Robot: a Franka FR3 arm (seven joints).
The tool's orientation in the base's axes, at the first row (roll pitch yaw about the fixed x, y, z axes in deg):
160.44, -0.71, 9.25
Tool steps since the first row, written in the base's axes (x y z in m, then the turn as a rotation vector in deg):
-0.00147, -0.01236, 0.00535, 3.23, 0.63, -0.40
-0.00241, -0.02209, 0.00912, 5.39, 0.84, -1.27
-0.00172, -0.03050, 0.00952, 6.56, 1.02, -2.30
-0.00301, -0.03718, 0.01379, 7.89, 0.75, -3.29
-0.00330, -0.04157, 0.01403, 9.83, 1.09, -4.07
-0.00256, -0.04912, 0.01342, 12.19, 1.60, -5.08
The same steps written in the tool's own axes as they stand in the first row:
-0.00337, 0.01308, -0.00108, 3.28, -0.24, 0.38
-0.00582, 0.02326, -0.00149, 5.44, -0.41, 1.27
-0.00648, 0.03132, 0.00094, 6.61, -0.75, 2.26
-0.00878, 0.03878, -0.00097, 7.87, -0.64, 3.37
-0.00976, 0.04290, 0.00022, 9.83, -0.93, 4.12
-0.01026, 0.04983, 0.00333, 12.22, -1.39, 5.06

